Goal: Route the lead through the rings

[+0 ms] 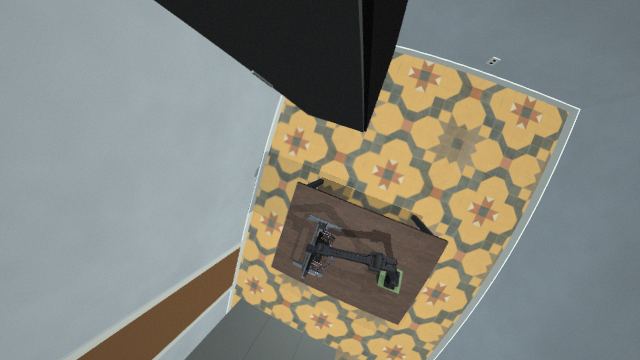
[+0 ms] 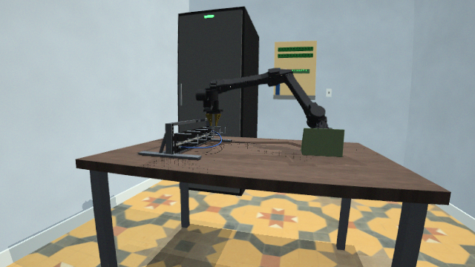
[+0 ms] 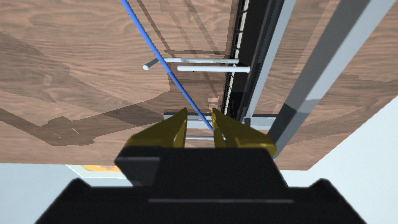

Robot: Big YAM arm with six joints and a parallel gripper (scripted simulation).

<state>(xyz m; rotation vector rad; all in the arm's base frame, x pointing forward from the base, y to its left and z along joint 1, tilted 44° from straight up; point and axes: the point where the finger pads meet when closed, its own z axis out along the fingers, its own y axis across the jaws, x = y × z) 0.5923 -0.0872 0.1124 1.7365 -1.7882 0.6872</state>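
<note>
Now: hand 70 mm short of the rack, 150 mm to the right of it and 40 mm above it.
</note>
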